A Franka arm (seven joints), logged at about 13 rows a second.
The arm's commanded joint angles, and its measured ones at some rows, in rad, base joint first. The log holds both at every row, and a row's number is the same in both.
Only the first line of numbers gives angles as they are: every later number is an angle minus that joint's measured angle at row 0.
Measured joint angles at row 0:
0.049 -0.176 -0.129 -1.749 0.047 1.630 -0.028
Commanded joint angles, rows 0 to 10:
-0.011 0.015 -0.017 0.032 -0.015 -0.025 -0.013
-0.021 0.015 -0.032 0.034 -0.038 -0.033 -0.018
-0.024 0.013 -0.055 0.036 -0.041 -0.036 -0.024
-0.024 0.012 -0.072 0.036 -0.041 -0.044 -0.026
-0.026 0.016 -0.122 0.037 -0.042 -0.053 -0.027
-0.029 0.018 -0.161 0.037 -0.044 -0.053 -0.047
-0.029 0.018 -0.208 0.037 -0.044 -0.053 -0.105
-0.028 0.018 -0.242 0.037 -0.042 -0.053 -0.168
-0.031 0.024 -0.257 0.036 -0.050 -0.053 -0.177
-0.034 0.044 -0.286 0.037 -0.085 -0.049 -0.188
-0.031 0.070 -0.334 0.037 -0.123 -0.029 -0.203
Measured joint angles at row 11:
-0.036 0.015 -0.281 0.010 -0.070 -0.034 -0.164
